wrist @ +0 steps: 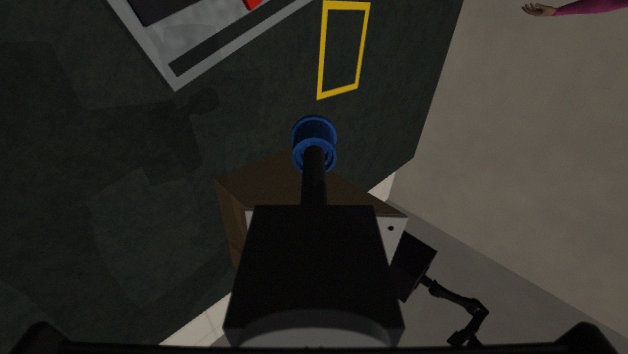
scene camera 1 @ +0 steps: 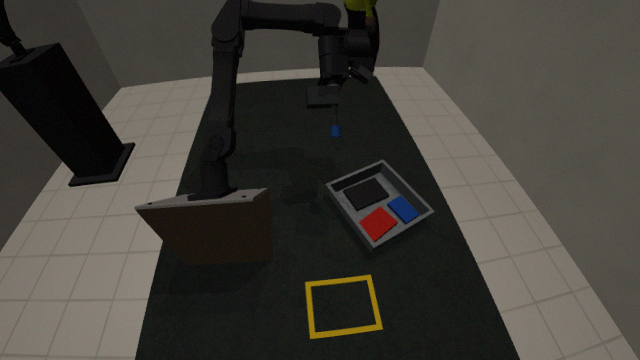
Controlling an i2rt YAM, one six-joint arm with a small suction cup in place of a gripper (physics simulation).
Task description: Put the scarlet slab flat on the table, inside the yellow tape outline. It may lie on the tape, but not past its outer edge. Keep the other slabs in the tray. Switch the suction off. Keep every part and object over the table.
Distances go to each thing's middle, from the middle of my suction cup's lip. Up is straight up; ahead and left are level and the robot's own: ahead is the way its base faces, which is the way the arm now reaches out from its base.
My suction cup is now 240 mm above the black slab (scene camera 1: 362,195), 110 mm short of it and 10 mm to the left of it. The rest, counted from my suction cup: scarlet slab (scene camera 1: 376,224) 240 mm below, 130 mm to the right, 110 mm ahead; grey tray (scene camera 1: 395,186) 230 mm below, 130 mm ahead, 60 mm to the right.
